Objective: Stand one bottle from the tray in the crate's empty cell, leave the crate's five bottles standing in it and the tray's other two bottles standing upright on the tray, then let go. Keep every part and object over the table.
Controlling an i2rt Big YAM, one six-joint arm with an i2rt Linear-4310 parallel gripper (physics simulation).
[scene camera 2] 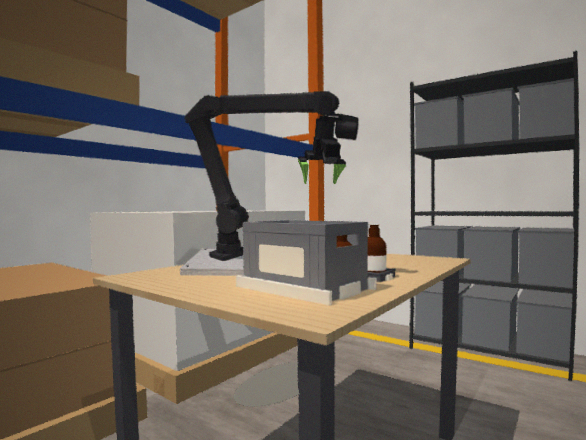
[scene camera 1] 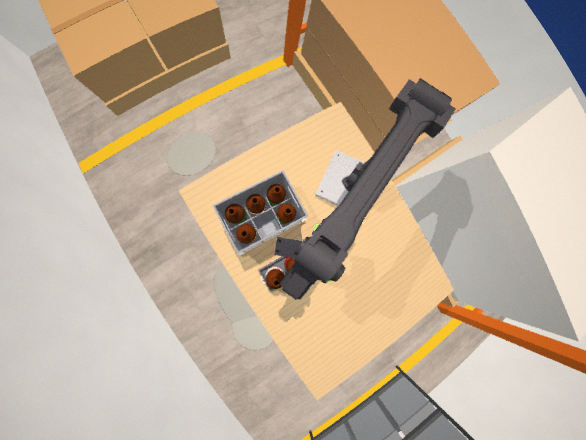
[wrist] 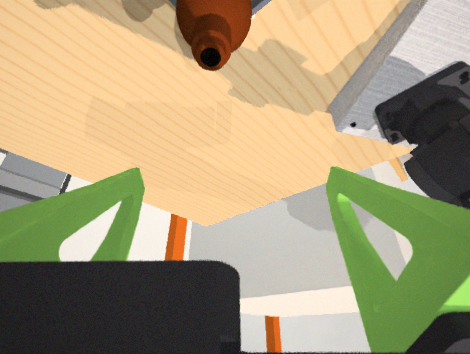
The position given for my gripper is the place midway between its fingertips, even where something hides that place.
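Note:
There is a pale strip (scene camera 2: pixel 314 295) that I can see, and a white-labelled bottle (scene camera 2: pixel 377 250) as well. The bottle is out of frame in the wrist view. My own gripper (wrist: pixel 235 177) is visible to me too.

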